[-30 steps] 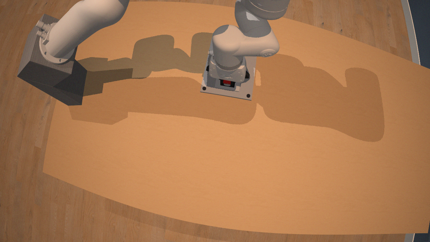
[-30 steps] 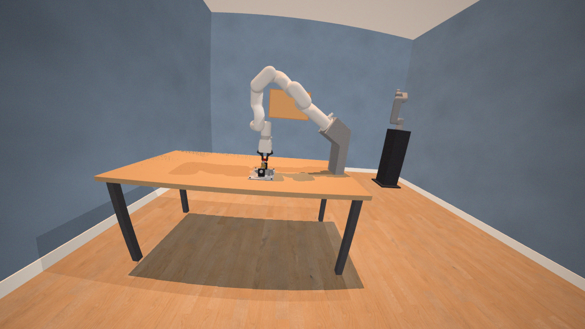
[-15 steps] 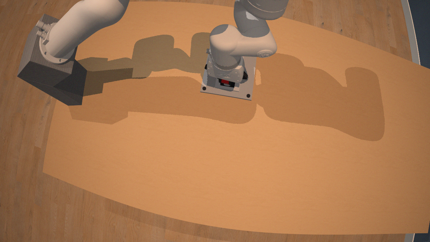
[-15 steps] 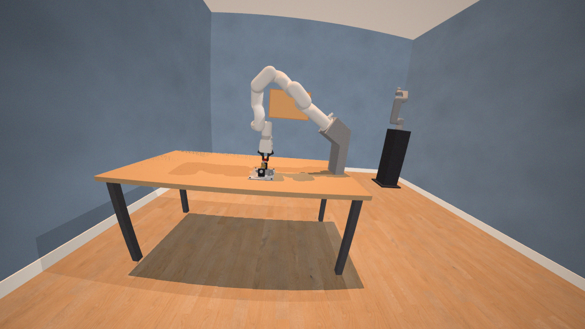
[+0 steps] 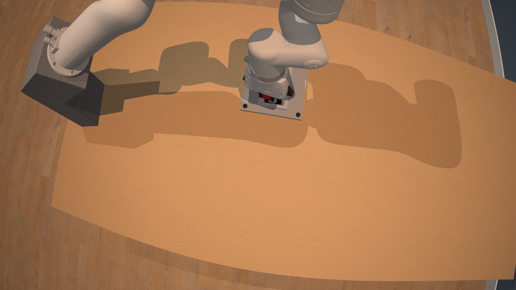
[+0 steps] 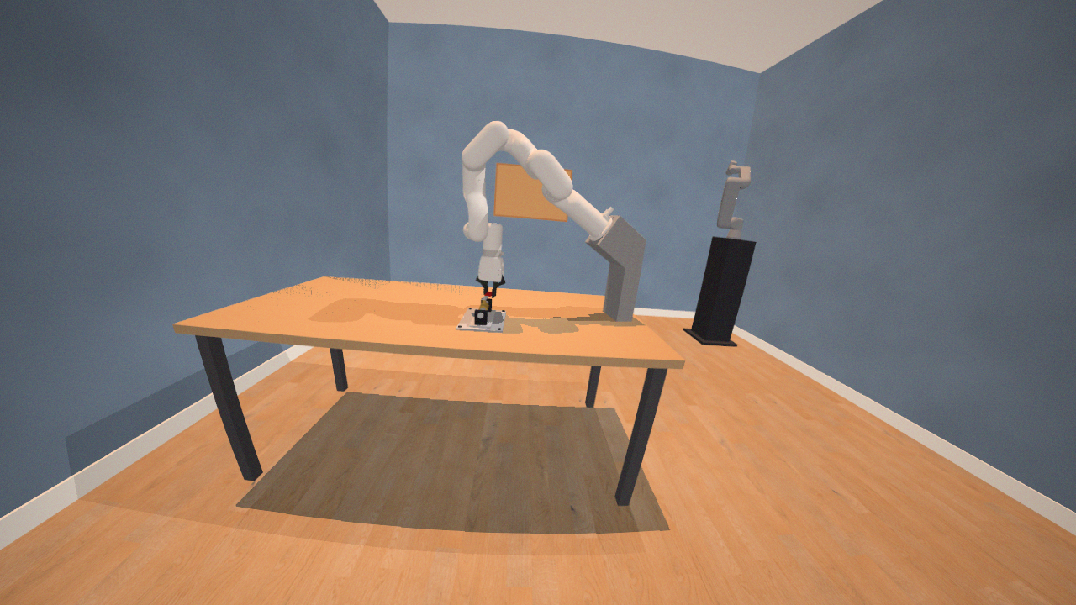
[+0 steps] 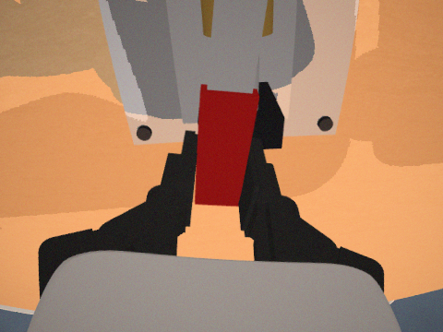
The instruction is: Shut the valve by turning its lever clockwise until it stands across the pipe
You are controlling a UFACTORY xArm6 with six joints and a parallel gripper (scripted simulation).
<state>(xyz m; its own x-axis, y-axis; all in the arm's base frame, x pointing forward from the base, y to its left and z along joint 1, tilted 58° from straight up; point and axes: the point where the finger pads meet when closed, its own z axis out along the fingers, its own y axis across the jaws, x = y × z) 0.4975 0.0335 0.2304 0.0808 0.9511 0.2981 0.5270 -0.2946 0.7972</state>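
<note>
The lever is 10 mm ahead of my hand and 50 mm to the left of it.
</note>
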